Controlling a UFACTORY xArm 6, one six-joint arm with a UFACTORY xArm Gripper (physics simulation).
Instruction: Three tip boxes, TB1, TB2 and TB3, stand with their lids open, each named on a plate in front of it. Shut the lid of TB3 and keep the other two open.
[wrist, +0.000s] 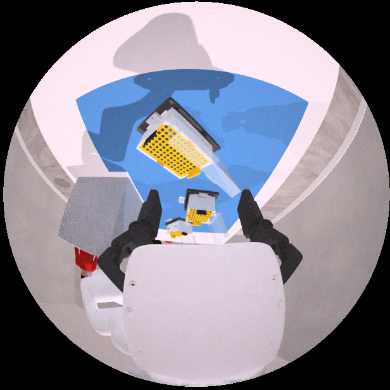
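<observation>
Three tip boxes stand with their clear lids open. The largest in view, a white box with yellow tips (175, 150), stands on a dark base at upper centre; its clear lid (222, 175) sticks out to the lower right. A second box (201, 204) stands below it, with its clear lid (219, 227) at its right. A third box (178, 228) is at the lower left of that, its lid partly hidden. A small name plate (181, 200) is beside the second box. Its writing is too small to read, so I cannot tell which is TB3. My gripper (200, 199) is open and empty, above the mat.
A blue mat (272, 142) lies on the pale table (260, 45). A large grey block (100, 215) stands at the left. A person in red (86, 259) shows partly behind it. Parts of the white arm (100, 317) show at lower left. Shadows fall across the mat.
</observation>
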